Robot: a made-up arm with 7 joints.
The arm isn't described. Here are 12 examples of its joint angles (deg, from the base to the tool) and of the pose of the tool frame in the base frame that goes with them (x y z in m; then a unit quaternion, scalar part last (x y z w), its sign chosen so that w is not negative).
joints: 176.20 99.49 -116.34 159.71 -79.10 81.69 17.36
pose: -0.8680 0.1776 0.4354 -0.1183 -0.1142 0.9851 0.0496
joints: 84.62 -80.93 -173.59 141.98 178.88 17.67 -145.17
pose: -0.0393 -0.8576 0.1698 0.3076 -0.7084 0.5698 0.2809
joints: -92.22 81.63 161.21 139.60 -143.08 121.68 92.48
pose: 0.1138 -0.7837 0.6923 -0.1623 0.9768 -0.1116 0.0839
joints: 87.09 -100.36 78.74 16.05 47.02 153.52 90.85
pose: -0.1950 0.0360 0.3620 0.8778 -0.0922 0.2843 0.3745
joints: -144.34 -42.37 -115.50 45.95 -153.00 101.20 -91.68
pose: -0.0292 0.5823 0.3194 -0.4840 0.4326 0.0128 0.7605
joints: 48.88 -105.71 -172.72 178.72 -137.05 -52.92 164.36
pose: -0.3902 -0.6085 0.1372 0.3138 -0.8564 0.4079 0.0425
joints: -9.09 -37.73 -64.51 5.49 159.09 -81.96 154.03
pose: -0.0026 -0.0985 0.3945 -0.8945 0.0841 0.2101 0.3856
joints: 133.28 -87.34 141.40 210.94 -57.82 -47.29 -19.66
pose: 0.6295 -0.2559 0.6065 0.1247 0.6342 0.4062 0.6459
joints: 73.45 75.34 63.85 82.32 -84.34 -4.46 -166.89
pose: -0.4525 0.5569 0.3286 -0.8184 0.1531 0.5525 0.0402
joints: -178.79 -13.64 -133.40 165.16 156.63 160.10 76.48
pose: 0.1131 0.0067 1.1401 -0.3946 -0.8316 0.3054 0.2440
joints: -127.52 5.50 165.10 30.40 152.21 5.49 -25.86
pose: 0.3237 0.2077 0.3260 -0.6721 0.6535 -0.0158 0.3479
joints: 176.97 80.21 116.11 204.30 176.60 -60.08 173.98
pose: -0.7186 0.0884 0.5042 -0.3088 -0.4817 0.7448 0.3435
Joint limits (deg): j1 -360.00..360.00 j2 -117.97..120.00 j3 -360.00..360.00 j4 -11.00..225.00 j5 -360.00..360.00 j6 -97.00..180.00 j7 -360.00..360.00
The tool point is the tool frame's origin. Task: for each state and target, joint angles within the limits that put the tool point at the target. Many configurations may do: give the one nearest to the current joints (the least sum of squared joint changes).
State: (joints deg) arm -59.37 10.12 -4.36 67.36 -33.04 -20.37 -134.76
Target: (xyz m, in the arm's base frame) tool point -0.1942 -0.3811 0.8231
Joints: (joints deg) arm -86.00 -30.03 -30.22 47.65 -32.81 -33.29 -134.76
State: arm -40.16 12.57 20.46 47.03 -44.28 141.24 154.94
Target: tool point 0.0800 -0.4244 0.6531
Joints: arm -62.16 -6.19 -2.16 66.52 -54.08 141.74 154.94
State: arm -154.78 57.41 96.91 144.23 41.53 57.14 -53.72
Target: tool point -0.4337 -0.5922 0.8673
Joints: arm -163.01 60.05 96.59 132.59 39.40 70.68 -53.72
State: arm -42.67 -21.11 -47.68 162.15 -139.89 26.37 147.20
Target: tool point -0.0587 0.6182 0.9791
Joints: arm -63.08 -33.73 -50.81 209.68 -138.79 29.10 147.20
